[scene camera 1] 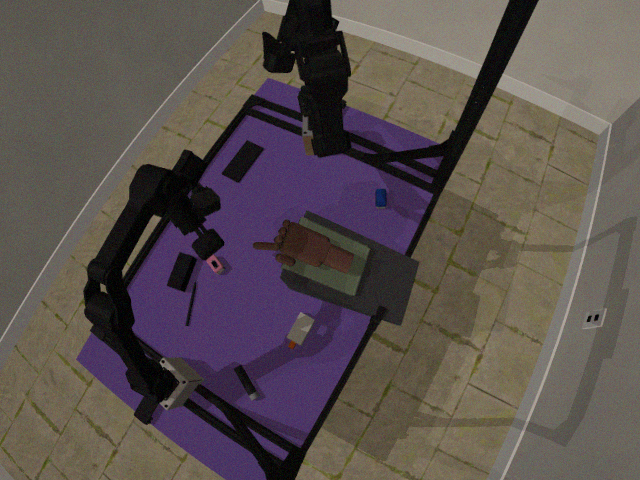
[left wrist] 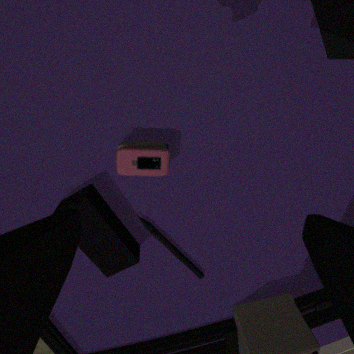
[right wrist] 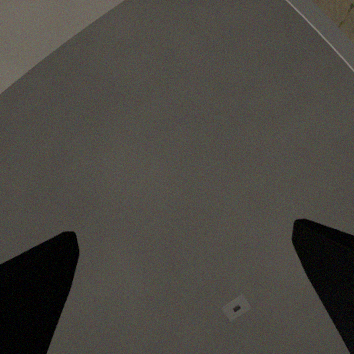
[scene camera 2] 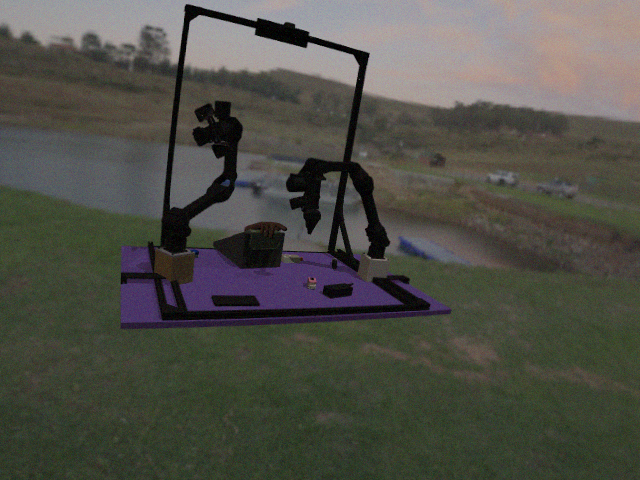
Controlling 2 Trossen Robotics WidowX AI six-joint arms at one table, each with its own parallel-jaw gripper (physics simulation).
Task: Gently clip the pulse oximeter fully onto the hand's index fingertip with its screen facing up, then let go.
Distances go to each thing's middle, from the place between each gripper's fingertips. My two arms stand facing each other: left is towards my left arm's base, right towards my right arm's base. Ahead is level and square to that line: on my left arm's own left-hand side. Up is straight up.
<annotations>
The pulse oximeter (left wrist: 151, 158) lies 20 cm below my left hand, 4 cm ahead of it and 3 cm to the left of it. Also, from my left hand: dark grey slab (scene camera 1: 388, 277) 34 cm behind, 18 cm below, 12 cm to the right.
Now: right hand 490 mm above the dark grey slab, 340 mm past it and 310 mm to the right of it. Round my right hand: pulse oximeter 520 mm below, 460 mm to the left, 40 mm ahead.
</annotations>
